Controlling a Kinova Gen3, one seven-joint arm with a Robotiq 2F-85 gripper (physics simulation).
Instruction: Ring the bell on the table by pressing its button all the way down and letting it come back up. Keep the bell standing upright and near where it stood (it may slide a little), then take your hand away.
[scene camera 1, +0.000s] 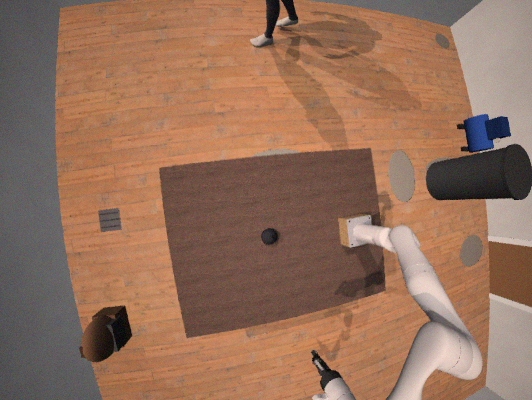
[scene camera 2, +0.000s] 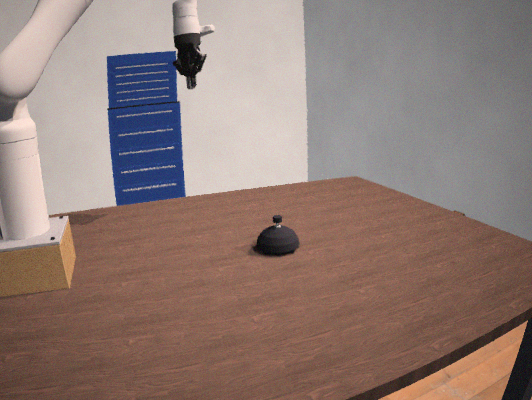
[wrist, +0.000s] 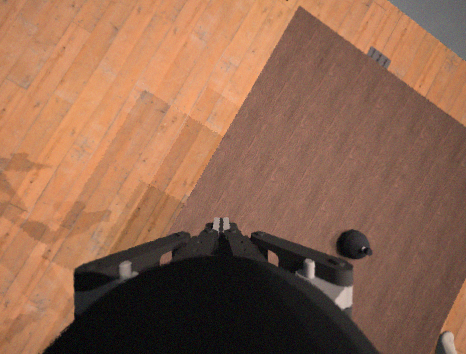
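Seen in the pictures: gripper, fingertip midpoint: (scene camera 1: 313, 351) (scene camera 2: 192, 89) (wrist: 221, 227); arm's base at its link origin: (scene camera 1: 360, 232) (scene camera 2: 27, 230).
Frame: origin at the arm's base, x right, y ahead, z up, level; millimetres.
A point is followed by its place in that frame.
The black dome-shaped bell (scene camera 1: 269, 236) @(x 74, y 487, z -44 mm) (scene camera 2: 278, 241) @(x 99, y 470, z -62 mm) (wrist: 352, 244) @(x 39, y 482, z -53 mm) stands upright on the brown table (scene camera 1: 215, 200) @(x 299, y 723, z -90 mm) (scene camera 2: 200, 310) @(x 234, y 278, z -90 mm) (wrist: 320, 125) @(x -183, y 749, z -90 mm). Its button (scene camera 2: 277, 219) @(x 74, y 480, z -27 mm) (wrist: 368, 251) @(x 62, y 484, z -24 mm) stands up above the dome on a short stem. My gripper (scene camera 1: 314, 353) @(x -367, y 434, z 233 mm) (scene camera 2: 191, 86) @(x -367, y 434, z 233 mm) (wrist: 221, 227) @(x -367, y 434, z 233 mm) is shut with its fingertips together and nothing between them. It hangs high in the air, pointing down, well apart from the bell. In the wrist view the bell lies to the right of the fingertips and a little lower in the picture.
The arm's base block (scene camera 1: 345, 232) @(x 10, y 76, z -28 mm) (scene camera 2: 35, 267) @(x 83, y 18, z -43 mm) stands on the table, at the right edge in the first scene view. A blue cabinet (scene camera 2: 147, 150) stands by the wall behind the table. A brown chair (scene camera 1: 98, 337) and a black cylinder (scene camera 1: 470, 175) stand on the floor around the table.
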